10 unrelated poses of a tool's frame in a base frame.
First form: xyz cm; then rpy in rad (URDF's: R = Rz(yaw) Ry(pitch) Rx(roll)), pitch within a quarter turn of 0, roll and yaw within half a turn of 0.
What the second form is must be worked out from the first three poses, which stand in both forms.
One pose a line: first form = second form
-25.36, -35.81, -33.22, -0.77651, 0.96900, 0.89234 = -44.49, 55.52, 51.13, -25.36, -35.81, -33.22
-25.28, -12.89, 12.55, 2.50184, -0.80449, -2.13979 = 143.34, -46.09, -122.60, -25.28, -12.89, 12.55
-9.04, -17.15, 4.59, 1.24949, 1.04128, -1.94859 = 71.59, 59.66, -111.65, -9.04, -17.15, 4.59
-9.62, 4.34, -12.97, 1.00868, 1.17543, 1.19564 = 57.79, 67.35, 68.51, -9.62, 4.34, -12.97
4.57, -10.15, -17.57, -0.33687, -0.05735, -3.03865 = -19.30, -3.29, -174.10, 4.57, -10.15, -17.57
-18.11, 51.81, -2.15, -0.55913, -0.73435, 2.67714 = -32.04, -42.08, 153.39, -18.11, 51.81, -2.15
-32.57, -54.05, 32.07, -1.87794, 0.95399, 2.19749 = -107.60, 54.66, 125.91, -32.57, -54.05, 32.07
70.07, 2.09, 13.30, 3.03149, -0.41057, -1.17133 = 173.69, -23.52, -67.11, 70.07, 2.09, 13.30
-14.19, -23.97, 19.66, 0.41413, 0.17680, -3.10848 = 23.73, 10.13, -178.10, -14.19, -23.97, 19.66
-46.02, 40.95, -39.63, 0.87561, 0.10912, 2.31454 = 50.17, 6.25, 132.61, -46.02, 40.95, -39.63
